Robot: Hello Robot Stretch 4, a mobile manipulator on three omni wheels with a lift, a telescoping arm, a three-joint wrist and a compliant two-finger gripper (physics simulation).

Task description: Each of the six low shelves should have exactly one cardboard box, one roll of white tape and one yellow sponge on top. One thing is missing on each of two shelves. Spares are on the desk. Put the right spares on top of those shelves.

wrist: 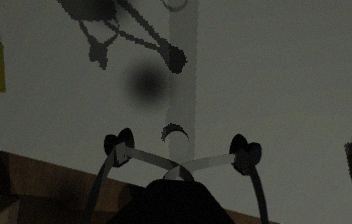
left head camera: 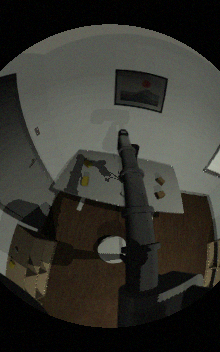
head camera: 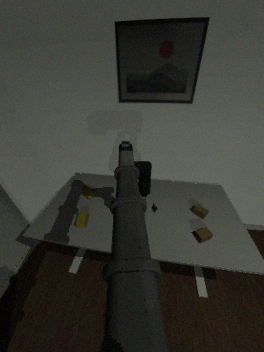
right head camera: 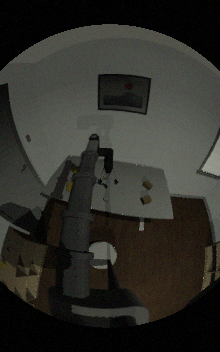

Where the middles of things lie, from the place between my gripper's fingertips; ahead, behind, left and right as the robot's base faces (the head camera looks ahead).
Scene:
Now: the framed picture (head camera: 158, 60) 61 cm ahead of my hand, 15 cm to the right of it and 72 cm above it.

